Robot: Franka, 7 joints.
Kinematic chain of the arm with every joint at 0, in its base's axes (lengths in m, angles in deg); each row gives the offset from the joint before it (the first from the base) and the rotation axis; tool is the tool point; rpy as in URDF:
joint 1: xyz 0 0 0.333 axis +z
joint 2: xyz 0 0 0 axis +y
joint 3: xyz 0 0 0.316 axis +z
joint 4: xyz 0.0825 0 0 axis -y
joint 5: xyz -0.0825 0 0.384 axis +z
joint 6: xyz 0 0 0 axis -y
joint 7: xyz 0.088 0 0 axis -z
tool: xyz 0 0 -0.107 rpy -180 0 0
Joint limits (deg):
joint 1: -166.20..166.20
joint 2: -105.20..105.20
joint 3: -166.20..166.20
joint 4: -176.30..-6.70
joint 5: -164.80..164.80
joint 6: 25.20..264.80
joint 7: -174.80..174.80
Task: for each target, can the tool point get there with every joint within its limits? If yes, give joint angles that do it. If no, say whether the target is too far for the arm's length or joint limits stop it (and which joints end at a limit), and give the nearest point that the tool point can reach.
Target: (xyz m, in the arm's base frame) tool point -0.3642 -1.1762 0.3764
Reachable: no: too far | nearest point -0.2536 -0.8190 0.3632 | short by 0.374 m
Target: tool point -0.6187 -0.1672 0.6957
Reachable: yes | joints -135.66 68.63 -128.60 -33.71 -137.78 216.92 36.60
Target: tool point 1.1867 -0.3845 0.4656
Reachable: no: too far | nearest point 0.8116 -0.2629 0.4237 | short by 0.397 m
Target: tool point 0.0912 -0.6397 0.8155
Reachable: yes | joints -45.96 31.32 -54.08 -47.22 -55.91 106.94 -92.77
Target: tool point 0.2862 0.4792 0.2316
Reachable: yes | joints 2.44 44.73 65.99 -114.63 -57.65 101.24 26.94
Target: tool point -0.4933 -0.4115 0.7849
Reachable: yes | joints 61.45 -77.14 27.02 -39.66 42.11 90.69 -2.95
